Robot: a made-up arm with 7 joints.
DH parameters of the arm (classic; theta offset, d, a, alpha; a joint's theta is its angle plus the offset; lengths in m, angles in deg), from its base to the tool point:
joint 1: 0 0.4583 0 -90
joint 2: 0 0 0 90
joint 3: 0 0.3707 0.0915 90
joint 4: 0 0 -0.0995 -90
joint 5: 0 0.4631 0 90
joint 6: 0 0 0.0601 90
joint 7: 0 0 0 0
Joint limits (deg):
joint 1: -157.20..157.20
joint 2: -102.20..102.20
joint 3: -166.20..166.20
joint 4: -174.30..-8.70
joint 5: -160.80..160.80
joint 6: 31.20..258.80
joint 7: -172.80..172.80
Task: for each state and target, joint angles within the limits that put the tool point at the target. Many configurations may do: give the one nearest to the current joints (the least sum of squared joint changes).
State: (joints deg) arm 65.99 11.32 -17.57 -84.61 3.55 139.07 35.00
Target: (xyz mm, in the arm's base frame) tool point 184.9 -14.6 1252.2
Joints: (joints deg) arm 57.63 -36.06 -16.66 -81.56 3.55 145.05 35.00
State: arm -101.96 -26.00 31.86 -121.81 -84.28 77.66 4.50
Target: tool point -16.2 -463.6 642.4
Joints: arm -112.79 -19.38 20.95 -140.63 -83.76 76.05 4.50
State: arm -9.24 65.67 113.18 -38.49 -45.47 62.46 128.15
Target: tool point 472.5 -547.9 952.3
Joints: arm -57.93 56.15 115.20 -8.70 -44.38 31.60 128.15
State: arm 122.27 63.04 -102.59 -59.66 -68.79 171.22 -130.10
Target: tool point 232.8 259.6 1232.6
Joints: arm 117.05 27.58 -134.90 -54.64 -66.49 171.50 -130.10
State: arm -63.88 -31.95 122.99 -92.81 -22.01 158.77 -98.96
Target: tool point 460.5 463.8 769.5
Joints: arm -76.11 -20.23 108.73 -103.10 -21.39 160.50 -98.96
